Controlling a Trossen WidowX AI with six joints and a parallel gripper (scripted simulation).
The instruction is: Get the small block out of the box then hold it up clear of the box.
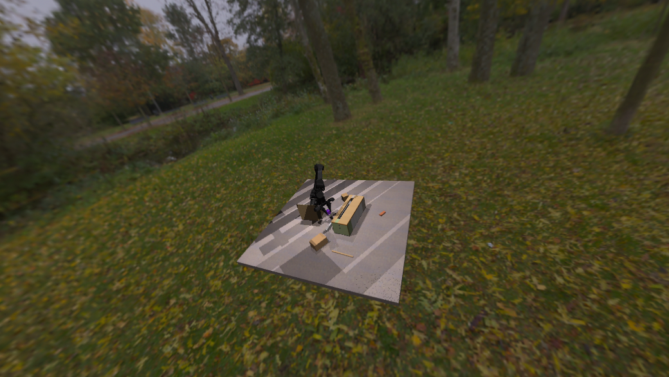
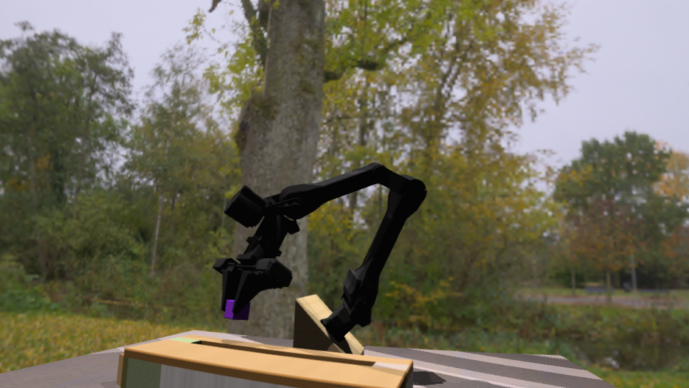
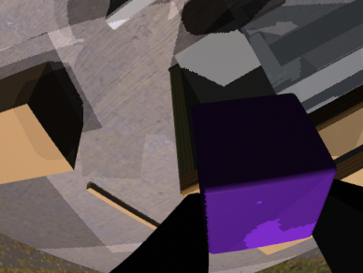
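Now: the purple block 1 cm behind my gripper tip and 1 cm to the left of it. Round my gripper tip: wooden box (8 cm ahead, 14 cm to the left, 11 cm below); then thin wooden stick (18 cm ahead, 25 cm to the right, 17 cm below); then tan cube (3 cm behind, 41 cm to the left, 14 cm below).
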